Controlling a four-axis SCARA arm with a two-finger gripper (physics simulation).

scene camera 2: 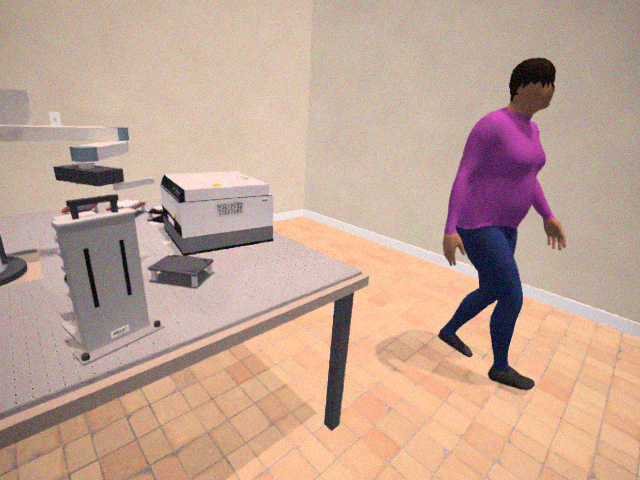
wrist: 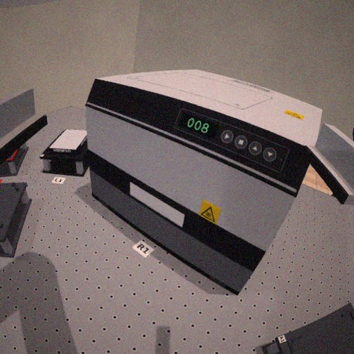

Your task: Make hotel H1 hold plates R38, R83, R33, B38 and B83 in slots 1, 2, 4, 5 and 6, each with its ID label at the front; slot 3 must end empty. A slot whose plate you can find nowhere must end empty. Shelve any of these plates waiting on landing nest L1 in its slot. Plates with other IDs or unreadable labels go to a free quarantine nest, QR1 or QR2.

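Places are measured from the arm's base along level axes (x right, y up, z back), in metres.
Pixels of known places: gripper, between the fingertips: (scene camera 2: 134, 177).
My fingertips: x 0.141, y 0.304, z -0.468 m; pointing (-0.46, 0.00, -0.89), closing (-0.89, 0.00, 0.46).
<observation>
For each thing: its top centre in the pictures, then the offset to it from my fingertips.
- grey device, centre of its top: (scene camera 2: 214, 179) dy -0.038, dx -0.062, dz -0.327 m
- low dark nest, centre of its top: (scene camera 2: 181, 262) dy -0.237, dx +0.257, dz -0.043 m
The hotel (scene camera 2: 105, 279) stands upright near the table's front edge, seen from its closed back; its slots are hidden. In the wrist view the landing nest L1 (wrist: 64, 164) stands at the left behind its label. It bears a plate (wrist: 70, 140) with a white top and a front label too small to read. My gripper (wrist: 178, 113) is open and empty, its fingers wide apart at the left and right edges of the wrist view. In the scene view one of its fingers (scene camera 2: 134, 183) shows above the table, behind the hotel. No quarantine nest label is readable.
A large white and grey device (scene camera 2: 227, 209) (wrist: 190, 165) with display 008 stands behind the label R1 (wrist: 143, 248). A low dark nest (scene camera 2: 180, 264) stands between hotel and device. Another dark nest (wrist: 11, 212) is at the wrist view's left. A person (scene camera 2: 501, 206) walks beyond the table.
</observation>
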